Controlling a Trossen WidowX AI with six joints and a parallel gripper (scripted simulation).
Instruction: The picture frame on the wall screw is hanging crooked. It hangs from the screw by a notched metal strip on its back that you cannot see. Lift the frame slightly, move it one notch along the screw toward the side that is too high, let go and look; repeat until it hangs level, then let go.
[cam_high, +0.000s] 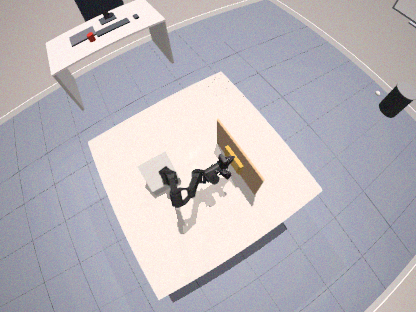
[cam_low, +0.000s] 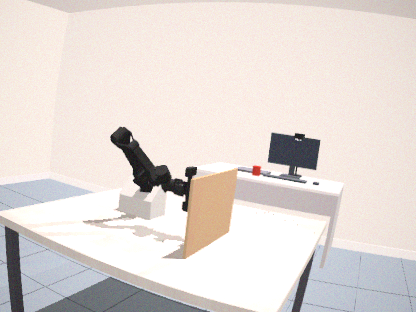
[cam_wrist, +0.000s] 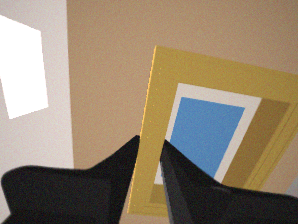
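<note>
Now: gripper tip 10 mm short of the picture frame and 50 mm above it. From my gripper tip the other things lie so: wall board (20 mm ahead, 70 mm below).
</note>
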